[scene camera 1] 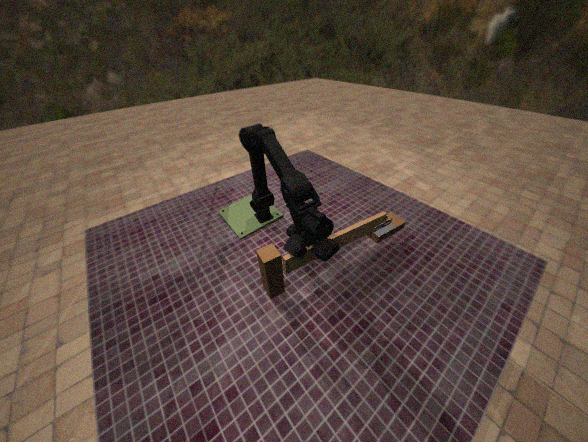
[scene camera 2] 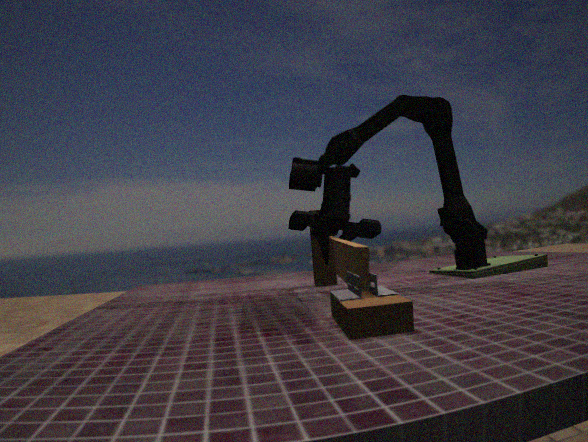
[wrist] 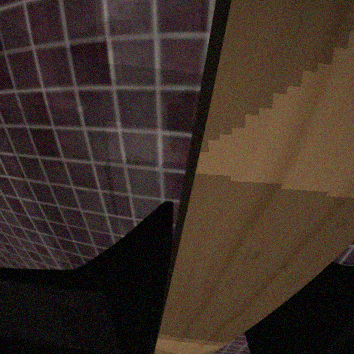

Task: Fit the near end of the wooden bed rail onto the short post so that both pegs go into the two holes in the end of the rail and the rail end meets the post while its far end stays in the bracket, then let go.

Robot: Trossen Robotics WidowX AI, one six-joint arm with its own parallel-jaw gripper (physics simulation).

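Pixels of known places: gripper, fingertip midpoint: (scene camera 1: 317,256); arm's base, link origin: (scene camera 1: 263,216) (scene camera 2: 473,267).
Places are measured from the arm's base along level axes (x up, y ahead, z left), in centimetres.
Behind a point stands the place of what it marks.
Note:
The wooden bed rail (scene camera 1: 357,230) @[x 7.5, y 33.6, z 21.1 cm] (scene camera 2: 350,257) @[x 6.9, y 33.6, z 31.6 cm] (wrist: 280,150) stands on its narrow edge. Its far end sits between the uprights of the metal bracket (scene camera 1: 386,229) @[x 2.2, y 35.7, z 35.6 cm] (scene camera 2: 373,284) @[x 3.7, y 32.1, z 39.4 cm]. Its near end is beside the short wooden post (scene camera 1: 272,275) (scene camera 2: 321,260), with a thin dark gap showing between them in scene camera 1. The pegs and the holes do not show. My gripper (scene camera 1: 312,250) @[x 4.1, y 33.1, z 4.2 cm] (scene camera 2: 327,250) (wrist: 194,209) @[x 4.1, y 33.1, z 4.2 cm] is shut on the rail, a short way from the post. In the wrist view the rail runs slanted between the fingers, with a dark side face along its left edge.
The bracket is mounted on a low wooden block (scene camera 1: 397,220) @[x 2.0, y 34.4, z 43.8 cm] (scene camera 2: 372,317) @[x 0.7, y 34.0, z 46.1 cm]. The arm's base stands on a green plate (scene camera 1: 242,220) @[x -0.2, y -2.7, z -8.9 cm] (scene camera 2: 520,262) @[x 0.3, y -9.3, z 6.1 cm], behind the rail in scene camera 1. All stand on a purple tiled surface (scene camera 1: 320,350) @[x -1.6, y 55.1, z -10.4 cm] (scene camera 2: 200,360) @[x -1.6, y 53.0, z 50.0 cm] (wrist: 135,110) @[x -1.6, y 38.3, z 1.8 cm].

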